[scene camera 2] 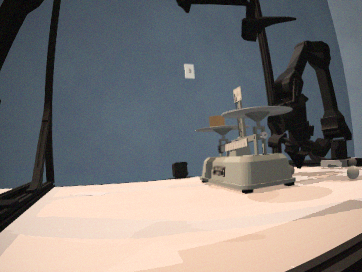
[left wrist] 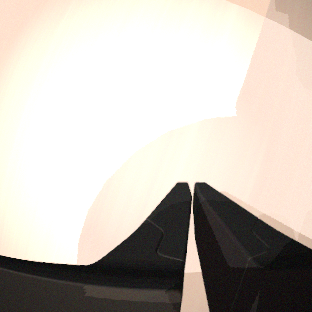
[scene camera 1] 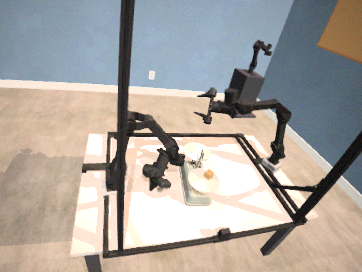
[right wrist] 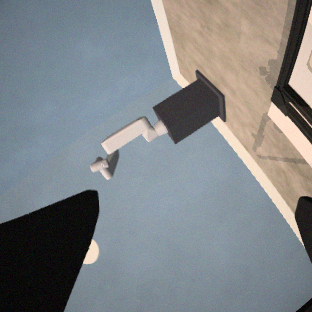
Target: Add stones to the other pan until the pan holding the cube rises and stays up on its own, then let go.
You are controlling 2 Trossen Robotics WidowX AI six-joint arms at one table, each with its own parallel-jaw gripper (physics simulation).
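Pixels of known places: left gripper, fingertip midpoint: point(scene camera 2: 299, 168) point(left wrist: 189, 192) point(scene camera 1: 150, 190); right gripper, fingertip midpoint: point(scene camera 1: 194, 104) point(right wrist: 202, 206); left arm's base, origin of the base link: point(scene camera 2: 339, 159) point(scene camera 1: 112, 185); right arm's base, origin of the base link: point(scene camera 1: 273, 161).
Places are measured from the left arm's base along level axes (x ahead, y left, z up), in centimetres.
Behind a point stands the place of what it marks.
A balance scale point(scene camera 1: 197, 202) @(y -18.3, x 37.0, z 0.3 cm) point(scene camera 2: 255, 170) @(y 6.0, x 47.7, z 2.0 cm) stands on the table. The orange cube point(scene camera 1: 209, 174) @(y -14.7, x 41.0, z 15.1 cm) point(scene camera 2: 216, 121) @(y -12.3, x 42.7, z 13.7 cm) sits on one pan point(scene camera 1: 199, 186) @(y -18.1, x 35.0, z 12.3 cm) point(scene camera 2: 223, 129) @(y -13.0, x 40.1, z 11.7 cm), which is lower than the other pan point(scene camera 2: 257, 111) @(y 5.4, x 45.3, z 13.3 cm). That other pan shows no stone on it in scene camera 2. A grey round stone point(scene camera 2: 353, 172) @(y 18.5, x 30.4, z -0.6 cm) lies on the table at the right of scene camera 2. My left gripper point(scene camera 1: 157, 188) point(scene camera 2: 298, 164) @(y -5.6, x 17.1, z -1.1 cm) point(left wrist: 189, 192) @(y -5.6, x 17.1, z -1.1 cm) is shut and empty, low beside the scale. My right gripper point(scene camera 1: 198, 105) @(y 19.7, x 44.5, z 32.6 cm) point(right wrist: 202, 206) @(y 19.7, x 44.5, z 32.6 cm) is open and empty, high above the table's far side.
A black frame point(scene camera 1: 175, 242) @(y -33.8, x 20.1, z -2.3 cm) runs around the table, with upright posts point(scene camera 1: 125, 75) @(y -31.7, x -0.9, z 66.5 cm) point(scene camera 2: 49, 90) @(y -38.5, x 84.1, z 27.6 cm). A small black block point(scene camera 1: 224, 233) @(y -37.4, x 40.4, z 3.1 cm) point(scene camera 2: 180, 169) @(y -35.2, x 42.1, z 1.0 cm) sits on the frame's near edge in scene camera 1. A dark pedestal point(scene camera 1: 246, 86) point(right wrist: 190, 111) with a small arm stands beyond the table.
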